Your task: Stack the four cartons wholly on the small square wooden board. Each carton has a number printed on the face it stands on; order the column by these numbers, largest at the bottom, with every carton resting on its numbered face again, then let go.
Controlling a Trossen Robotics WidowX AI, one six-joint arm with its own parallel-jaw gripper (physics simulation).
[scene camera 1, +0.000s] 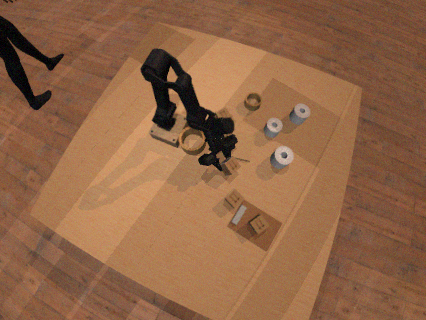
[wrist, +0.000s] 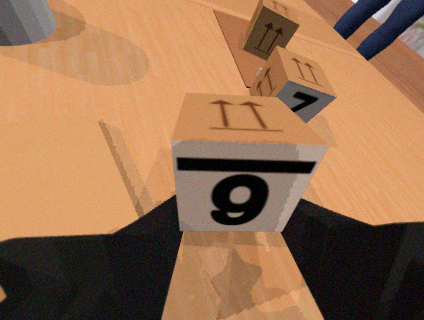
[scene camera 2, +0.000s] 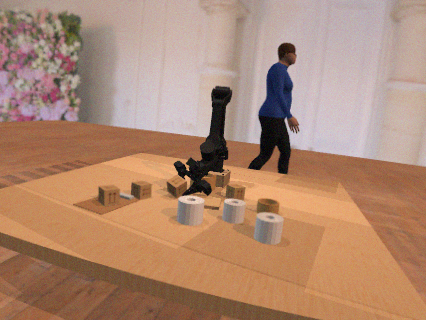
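Pixels of known places: gripper, fingertip midpoint: (scene camera 1: 225, 167) (wrist: 227, 195) (scene camera 2: 177, 192); arm's base, link origin: (scene camera 1: 166, 122) (scene camera 2: 216, 170).
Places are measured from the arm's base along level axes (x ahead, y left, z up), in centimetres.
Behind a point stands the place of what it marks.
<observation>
My gripper (scene camera 1: 225, 164) {x 31.3, y -7.2, z -4.0 cm} (scene camera 2: 185, 185) (wrist: 227, 195) {x 31.3, y -7.2, z -4.0 cm} is shut on a brown carton (scene camera 1: 232, 165) {x 33.7, y -6.8, z 1.2 cm} (scene camera 2: 176, 185) {x 36.0, y -5.8, z 0.0 cm} (wrist: 245, 165) {x 31.2, y -5.4, z 1.3 cm} and holds it tilted, low over the table. The carton's white numbered face points at the wrist camera; there it reads as a 9 with a bar above it. A second carton (scene camera 1: 234, 199) {x 39.6, y -18.7, z -0.3 cm} (scene camera 2: 141, 189) {x 42.6, y -16.5, z -1.8 cm} (wrist: 294, 82) {x 37.8, y -15.3, z -0.3 cm} lies on its side just beside the small dark wooden board (scene camera 1: 264, 237) {x 56.9, y -27.6, z -5.5 cm} (scene camera 2: 90, 206) {x 58.4, y -26.3, z -5.5 cm} (wrist: 236, 44) {x 52.3, y -19.4, z -5.5 cm}, its 7 facing sideways. A third carton (scene camera 1: 259, 223) {x 51.8, y -23.4, z -0.1 cm} (scene camera 2: 109, 194) {x 54.3, y -21.9, z -1.6 cm} (wrist: 270, 32) {x 49.9, y -22.1, z -2.1 cm} stands on the board. A fourth carton (scene camera 1: 223, 112) {x 20.9, y 14.7, z -0.3 cm} (scene camera 2: 235, 191) {x 24.7, y 14.4, z -1.7 cm} sits behind the arm.
Three grey rolls (scene camera 1: 281, 157) {x 50.9, y 4.3, z 1.2 cm} (scene camera 1: 273, 127) {x 43.8, y 16.3, z 0.4 cm} (scene camera 1: 299, 113) {x 52.6, y 27.8, z 0.9 cm} (scene camera 2: 190, 209) {x 55.6, y 7.0, z -0.6 cm} stand to the right. There is a large wooden ring (scene camera 1: 192, 140) by the arm's base and a small one (scene camera 1: 252, 100) {x 30.0, y 30.6, z -5.1 cm} (scene camera 2: 267, 205) {x 34.7, y 27.9, z -1.9 cm}. A flat grey strip (scene camera 1: 238, 214) {x 43.6, y -23.2, z -4.5 cm} lies on the board. A person (scene camera 2: 278, 110) walks behind the table.
</observation>
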